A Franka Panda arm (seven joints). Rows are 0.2 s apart.
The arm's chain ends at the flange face. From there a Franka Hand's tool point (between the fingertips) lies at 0.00 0.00 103.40 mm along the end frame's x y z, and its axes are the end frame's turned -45 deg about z.
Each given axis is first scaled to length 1.
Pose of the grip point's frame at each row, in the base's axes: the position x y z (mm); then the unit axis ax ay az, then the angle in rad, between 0 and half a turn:
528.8 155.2 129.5 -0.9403 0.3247 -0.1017 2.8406
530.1 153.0 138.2 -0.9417 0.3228 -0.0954 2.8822
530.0 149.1 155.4 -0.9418 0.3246 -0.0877 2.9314
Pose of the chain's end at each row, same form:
499.5 133.1 226.2 -0.7479 0.6628 -0.0361 2.7857
503.3 134.3 236.3 -0.7493 0.6611 -0.0384 2.8289
506.1 134.6 255.0 -0.7481 0.6623 -0.0408 2.8803

